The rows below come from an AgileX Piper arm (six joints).
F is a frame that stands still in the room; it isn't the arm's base.
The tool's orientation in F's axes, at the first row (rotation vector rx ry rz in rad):
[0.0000, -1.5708, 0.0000]
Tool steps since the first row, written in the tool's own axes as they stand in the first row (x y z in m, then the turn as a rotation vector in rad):
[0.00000, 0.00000, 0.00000, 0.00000, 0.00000, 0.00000]
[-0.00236, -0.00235, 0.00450, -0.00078, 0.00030, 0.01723]
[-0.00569, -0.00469, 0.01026, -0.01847, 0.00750, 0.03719]
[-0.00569, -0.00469, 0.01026, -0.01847, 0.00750, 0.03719]
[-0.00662, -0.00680, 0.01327, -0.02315, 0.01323, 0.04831]
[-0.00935, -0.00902, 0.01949, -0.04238, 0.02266, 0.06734]
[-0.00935, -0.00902, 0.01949, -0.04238, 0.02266, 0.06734]
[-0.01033, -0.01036, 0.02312, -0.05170, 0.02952, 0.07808]
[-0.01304, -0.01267, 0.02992, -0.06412, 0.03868, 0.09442]
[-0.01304, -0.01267, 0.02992, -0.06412, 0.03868, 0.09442]
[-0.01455, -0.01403, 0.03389, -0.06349, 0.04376, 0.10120]
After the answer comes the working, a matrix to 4 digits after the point.
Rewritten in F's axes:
[0.00000, 0.00000, 0.00000, 0.00000, 0.00000, 0.00000]
[-0.00450, -0.00235, -0.00236, -0.01723, 0.00030, -0.00078]
[-0.01026, -0.00469, -0.00569, -0.03719, 0.00750, -0.01847]
[-0.01026, -0.00469, -0.00569, -0.03719, 0.00750, -0.01847]
[-0.01327, -0.00680, -0.00662, -0.04831, 0.01323, -0.02315]
[-0.01949, -0.00902, -0.00935, -0.06734, 0.02266, -0.04238]
[-0.01949, -0.00902, -0.00935, -0.06734, 0.02266, -0.04238]
[-0.02312, -0.01036, -0.01033, -0.07808, 0.02952, -0.05170]
[-0.02992, -0.01267, -0.01304, -0.09442, 0.03868, -0.06412]
[-0.02992, -0.01267, -0.01304, -0.09442, 0.03868, -0.06412]
[-0.03389, -0.01403, -0.01455, -0.10120, 0.04376, -0.06349]

The tool's axes in the first row as the columns of a matrix, in F's axes (rounded; the answer above uses it unrounded):
[0.0000, 0.0000, -1.0000]
[0.0000, 1.0000, 0.0000]
[1.0000, 0.0000, 0.0000]

